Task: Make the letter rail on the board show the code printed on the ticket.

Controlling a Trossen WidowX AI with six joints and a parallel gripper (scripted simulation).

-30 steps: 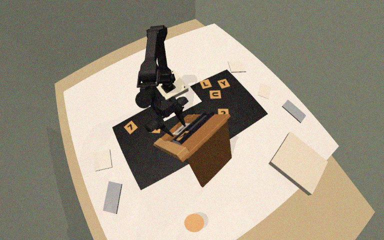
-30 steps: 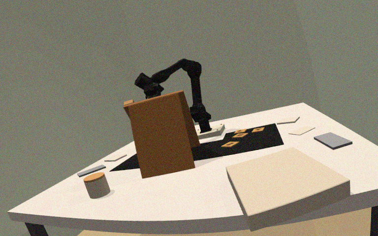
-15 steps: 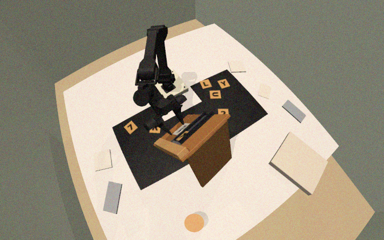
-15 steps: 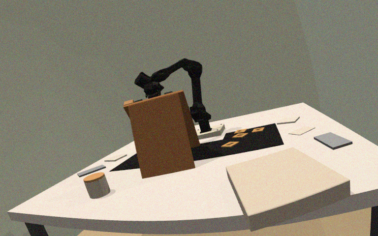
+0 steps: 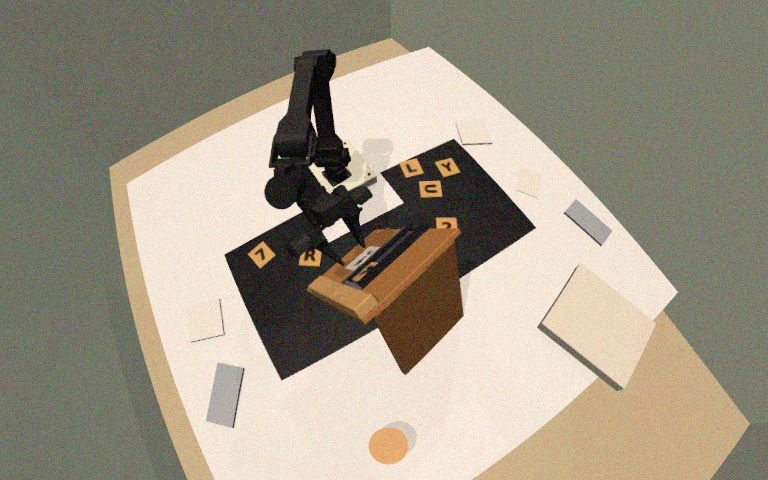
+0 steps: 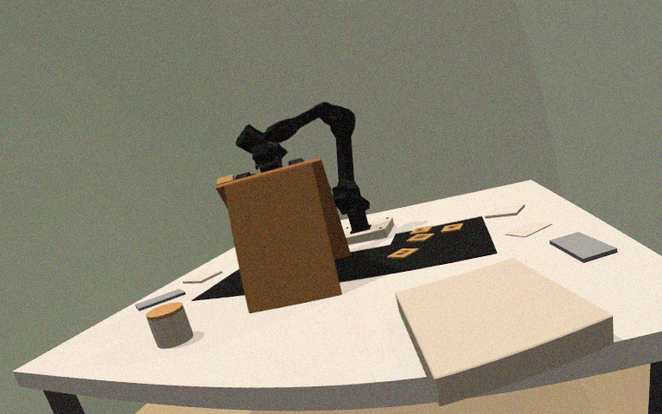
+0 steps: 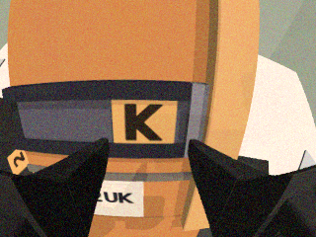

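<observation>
The k tile is 30 mm below my gripper tip, 30 mm ahead of it and 10 mm to the left of it. From my gripper tip the other things lie so: letter tile 280 mm to the left, 200 mm below, 20 mm behind; black mat 200 mm below, 120 mm to the left, 120 mm behind; white ticket 110 mm below, 40 mm to the left, 40 mm behind.
</observation>
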